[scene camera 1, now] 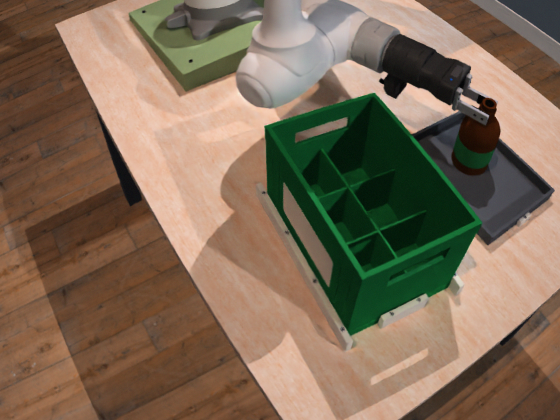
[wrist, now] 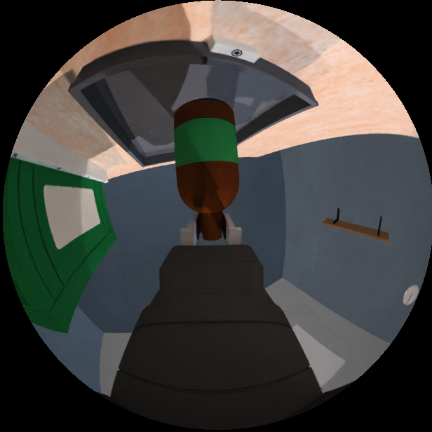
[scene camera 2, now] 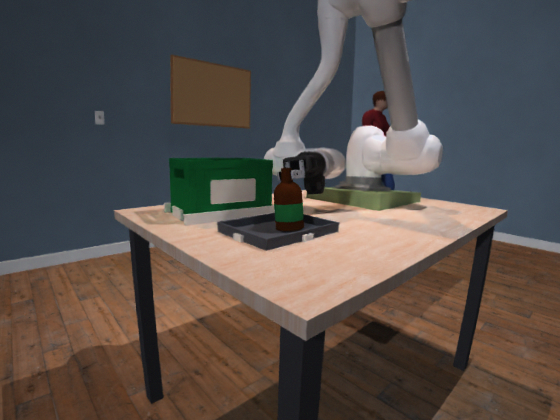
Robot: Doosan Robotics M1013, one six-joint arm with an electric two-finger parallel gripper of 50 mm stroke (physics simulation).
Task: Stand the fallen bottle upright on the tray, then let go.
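Where they show: gripper, fingertip midpoint: (scene camera 1: 491,113) (scene camera 2: 285,175); arm's base at its link origin: (scene camera 1: 219,13) (scene camera 2: 362,189).
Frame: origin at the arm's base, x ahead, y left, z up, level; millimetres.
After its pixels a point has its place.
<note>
The brown bottle (scene camera 1: 479,135) {x 637, y 225, z 66 mm} (scene camera 2: 288,195) {x 638, y 281, z 55 mm} (wrist: 206,185) with a green band stands upright inside the grey tray (scene camera 1: 515,197) {x 723, y 288, z -39 mm} (scene camera 2: 265,242) {x 756, y 358, z -26 mm} (wrist: 132,85), toward the tray's far side in scene camera 1. Its base is at or very close to the tray floor; the views do not clearly show whether it touches. My gripper (scene camera 1: 484,109) {x 627, y 251, z 101 mm} (scene camera 2: 287,173) {x 627, y 251, z 101 mm} (wrist: 210,221) lies about level, reaching in from the side, and is shut on the bottle's neck just below the mouth, one finger on each side.
A green crate (scene camera 1: 310,210) {x 673, y -123, z 102 mm} (scene camera 2: 195,192) {x 790, y 59, z 44 mm} (wrist: 37,235) with dividers stands beside the tray, with pale rails (scene camera 1: 315,280) {x 715, y -130, z -13 mm} along its base. The robot base stands on a green block (scene camera 1: 215,67) {x 188, y -81, z -12 mm} (scene camera 2: 380,199) {x 156, y 208, z -1 mm}. A person (scene camera 2: 376,117) is partly hidden behind the arm.
</note>
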